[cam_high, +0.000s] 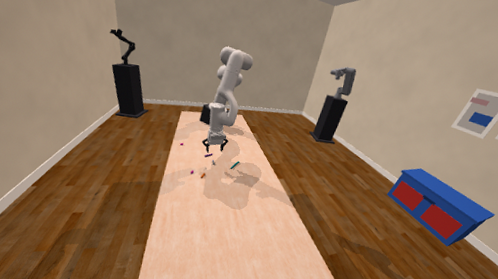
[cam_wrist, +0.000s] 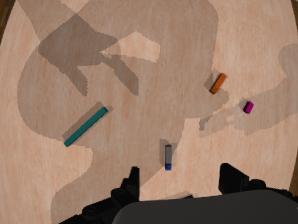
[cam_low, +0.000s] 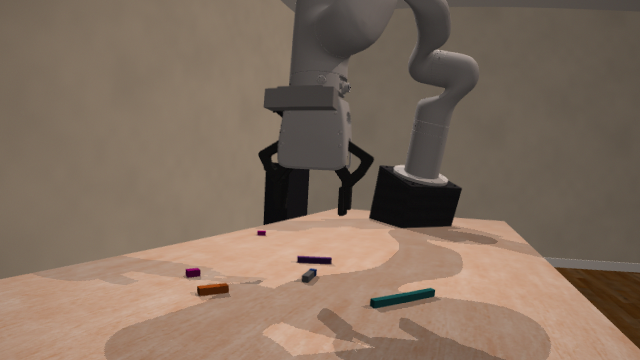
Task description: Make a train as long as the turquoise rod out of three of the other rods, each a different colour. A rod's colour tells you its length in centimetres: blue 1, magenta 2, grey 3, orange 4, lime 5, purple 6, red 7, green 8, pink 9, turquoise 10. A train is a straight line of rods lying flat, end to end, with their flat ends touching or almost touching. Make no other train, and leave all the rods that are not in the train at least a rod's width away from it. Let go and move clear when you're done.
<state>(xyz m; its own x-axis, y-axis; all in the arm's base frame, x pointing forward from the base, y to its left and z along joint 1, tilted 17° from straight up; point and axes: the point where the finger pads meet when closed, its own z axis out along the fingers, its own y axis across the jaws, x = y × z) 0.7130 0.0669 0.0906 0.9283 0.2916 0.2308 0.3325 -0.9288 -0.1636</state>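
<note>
My gripper is now 9 cm past the purple rod, 5 cm to the left of it and 11 cm above it. From my hand the other things lie so: grey rod (11 cm below); orange rod (14 cm ahead, 4 cm to the right, 11 cm below); blue rod (2 cm behind, 1 cm to the right, 11 cm below).
</note>
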